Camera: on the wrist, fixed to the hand. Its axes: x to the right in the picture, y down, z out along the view.
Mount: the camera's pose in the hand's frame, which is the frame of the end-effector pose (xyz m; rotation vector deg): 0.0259 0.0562 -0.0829 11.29 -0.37 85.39
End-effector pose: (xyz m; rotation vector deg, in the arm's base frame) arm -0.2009 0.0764 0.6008 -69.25 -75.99 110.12
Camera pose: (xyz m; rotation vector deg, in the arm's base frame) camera -0.1364 0.1132 0.5288 98.08 -1.10 -114.04
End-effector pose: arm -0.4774 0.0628 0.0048 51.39 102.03 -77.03
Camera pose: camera -0.4533 0.1581 -0.0276 100.49 29.56 -26.72
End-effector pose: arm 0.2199 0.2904 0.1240 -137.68 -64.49 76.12
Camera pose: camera 0.3231 0.2852 0.1289 136.30 -50.49 -68.61
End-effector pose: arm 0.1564 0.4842 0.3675 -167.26 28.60 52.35
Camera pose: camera 0.2042 0.4123 0.4245 97.63 -132.40 -36.93
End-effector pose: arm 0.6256 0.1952 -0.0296 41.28 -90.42 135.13
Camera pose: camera 0.5560 0.2457 -0.0872 23.98 67.68 -98.16
